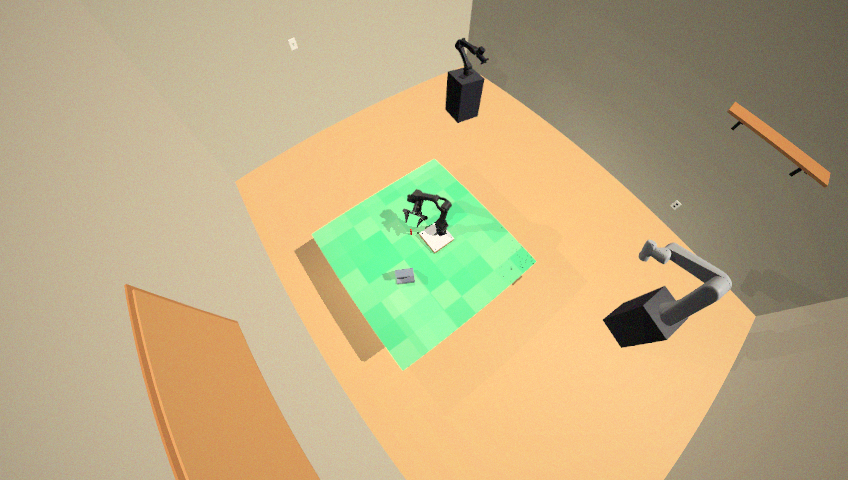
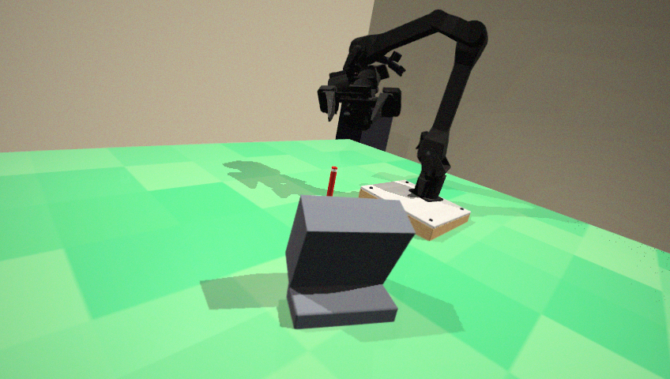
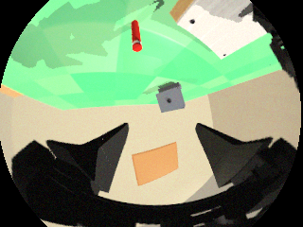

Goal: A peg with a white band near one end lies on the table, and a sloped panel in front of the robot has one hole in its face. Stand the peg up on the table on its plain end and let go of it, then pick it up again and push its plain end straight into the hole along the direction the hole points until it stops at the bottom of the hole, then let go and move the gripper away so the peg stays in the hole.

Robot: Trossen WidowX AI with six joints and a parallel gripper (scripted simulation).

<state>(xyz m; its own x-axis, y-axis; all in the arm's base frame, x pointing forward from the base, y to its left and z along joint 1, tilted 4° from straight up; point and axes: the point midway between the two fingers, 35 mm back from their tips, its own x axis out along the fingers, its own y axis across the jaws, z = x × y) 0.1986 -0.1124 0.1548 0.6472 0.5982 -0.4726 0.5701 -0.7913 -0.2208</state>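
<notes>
My gripper tip is 3 cm to the left of the red peg and 13 cm above it. The rest, counted from my gripper tip: sloped panel 20 cm ahead, 26 cm to the left, 11 cm below.
</notes>
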